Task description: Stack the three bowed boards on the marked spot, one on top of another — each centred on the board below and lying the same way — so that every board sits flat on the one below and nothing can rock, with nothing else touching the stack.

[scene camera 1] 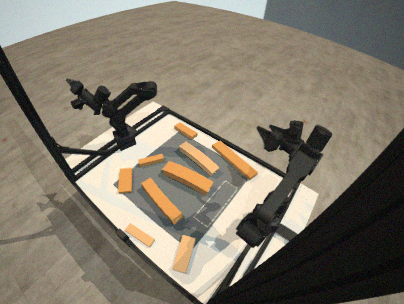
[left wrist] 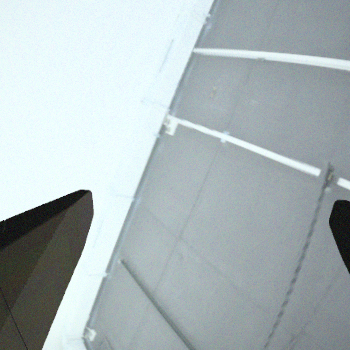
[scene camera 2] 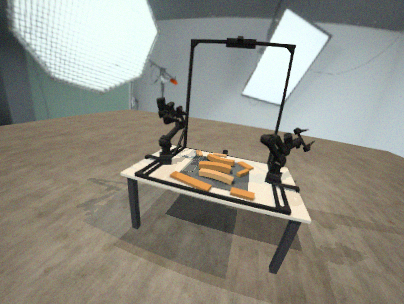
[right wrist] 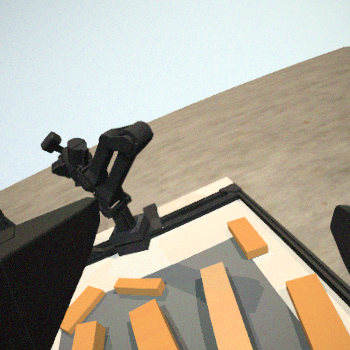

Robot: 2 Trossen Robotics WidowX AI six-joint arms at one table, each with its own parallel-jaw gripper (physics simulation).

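Places are measured from the left arm's base along level axes (x ahead, y left, z up), in metres.
Pixels of known places: left gripper, fingertip midpoint: [scene camera 1: 69, 82] [left wrist: 216, 207] [scene camera 2: 312, 134] [right wrist: 60, 137]; right gripper, fingertip midpoint: [scene camera 1: 263, 126] [scene camera 2: 183, 117] [right wrist: 219, 213]; left arm's base, link origin: [scene camera 1: 122, 133] [scene camera 2: 274, 172] [right wrist: 126, 224]; right arm's base, link origin: [scene camera 2: 165, 153].
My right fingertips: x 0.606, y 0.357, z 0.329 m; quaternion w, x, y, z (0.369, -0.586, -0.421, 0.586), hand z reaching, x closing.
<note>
For each thing: its top centre in the pictures, then the offset to it from my right fingertips. "spot": a spot on its surface instead.
- thin pale rectangle outline, surface spot: [scene camera 1: 223, 206] spot: 0.028 m ahead, 0.141 m right, 0.397 m down
- long straight orange board, top centre: [right wrist: 329, 337] [scene camera 1: 234, 157] [scene camera 2: 190, 179] 0.155 m back, 0.081 m left, 0.373 m down
Three bowed boards lie apart on the dark mat: a pale one [scene camera 1: 199, 157] [scene camera 2: 216, 176] [right wrist: 225, 310], an orange one [scene camera 1: 187, 177] [scene camera 2: 215, 167] [right wrist: 152, 327] in the middle, and another orange one [scene camera 1: 161, 201] [scene camera 2: 221, 160] [right wrist: 89, 336] nearer scene camera 1. The marked spot, a thin pale rectangle outline [scene camera 1: 223, 206], has no board on it. My left gripper [scene camera 1: 71, 92] [scene camera 2: 309, 137] [left wrist: 216, 207] is open and empty, raised outside the table and away from the boards. My right gripper [scene camera 1: 262, 138] [right wrist: 219, 213] is open and empty, raised above the table's right side in scene camera 1.
A long straight orange board [scene camera 1: 235, 160] [scene camera 2: 191, 181] [right wrist: 317, 310] lies beside the mat. Short blocks lie around, among them one [scene camera 1: 185, 130] [scene camera 2: 242, 193] [right wrist: 247, 237] near the frame, one [scene camera 1: 151, 160] on the mat, and a pale one [scene camera 1: 184, 254]. A black frame post [scene camera 1: 37, 117] stands at the left.
</note>
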